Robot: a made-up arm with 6 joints.
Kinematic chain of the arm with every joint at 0, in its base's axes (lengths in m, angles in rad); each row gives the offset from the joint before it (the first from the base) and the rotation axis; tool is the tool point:
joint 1: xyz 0 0 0.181 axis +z
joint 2: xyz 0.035 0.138 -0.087 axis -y
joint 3: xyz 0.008 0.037 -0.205 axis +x
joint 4: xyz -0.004 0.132 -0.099 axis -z
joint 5: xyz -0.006 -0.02 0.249 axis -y
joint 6: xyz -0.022 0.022 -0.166 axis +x
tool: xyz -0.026 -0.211 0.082
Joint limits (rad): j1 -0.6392..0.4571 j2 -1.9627..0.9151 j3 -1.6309..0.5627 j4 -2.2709..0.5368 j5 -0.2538..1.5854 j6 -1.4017..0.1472
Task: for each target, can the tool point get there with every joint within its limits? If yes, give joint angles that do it. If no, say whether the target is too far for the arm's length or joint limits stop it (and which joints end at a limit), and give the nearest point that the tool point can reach.
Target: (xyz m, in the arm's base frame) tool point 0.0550 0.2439 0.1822
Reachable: yes | joints -0.2774 -1.6968 0.1124 0.1941 1.0270 -0.9355
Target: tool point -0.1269 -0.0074 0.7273
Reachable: no: joint limits stop it (at a limit: joint 1, joint 2, joint 3, joint 4, joint 5, joint 6) | nearest point -0.1091 0.0982 0.3235 | short by 0.418 m
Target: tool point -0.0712 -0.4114 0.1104
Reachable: no: joint limits stop it (at a limit: joint 1, joint 3, joint 5, joint 6) | nearest point -0.1384 -0.0413 0.1044 | short by 0.376 m
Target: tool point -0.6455 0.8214 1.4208
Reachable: no: too far | nearest point -0.2888 0.3675 0.3051 | short by 1.256 m
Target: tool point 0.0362 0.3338 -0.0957
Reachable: yes | joints 0.0668 0.3133 -1.2382 -0.3682 0.7253 -0.8456
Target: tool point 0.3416 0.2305 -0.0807
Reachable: yes | joints -0.3900 -0.0788 -0.2526 -1.4647 1.2894 -0.1050
